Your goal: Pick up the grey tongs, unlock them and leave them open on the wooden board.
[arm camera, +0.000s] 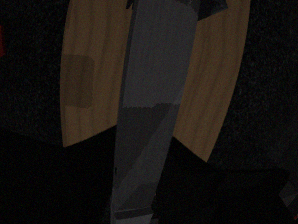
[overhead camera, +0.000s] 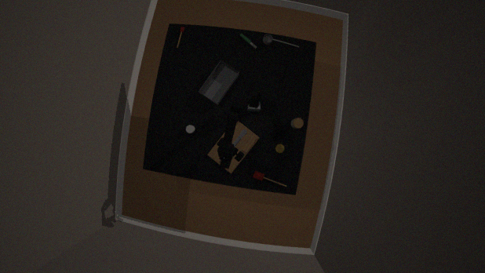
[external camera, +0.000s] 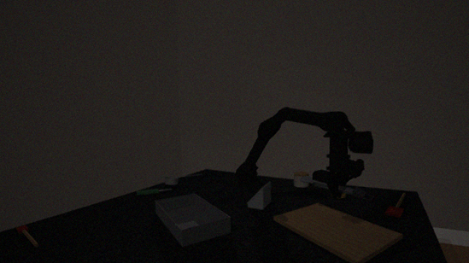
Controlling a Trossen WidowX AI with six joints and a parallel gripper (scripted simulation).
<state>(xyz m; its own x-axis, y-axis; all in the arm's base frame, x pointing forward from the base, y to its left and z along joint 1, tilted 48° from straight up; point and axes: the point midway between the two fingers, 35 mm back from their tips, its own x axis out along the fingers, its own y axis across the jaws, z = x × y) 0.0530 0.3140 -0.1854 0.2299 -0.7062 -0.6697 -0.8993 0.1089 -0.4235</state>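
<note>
The wooden board lies 1 cm to the right of my gripper tip and 11 cm below it. From my gripper tip the other things lie so: white cylinder (36 cm ahead, 5 cm to the right, 10 cm below); then red spatula (33 cm behind, 17 cm to the left, 11 cm below); then yellow lock piece (3 cm above).
</note>
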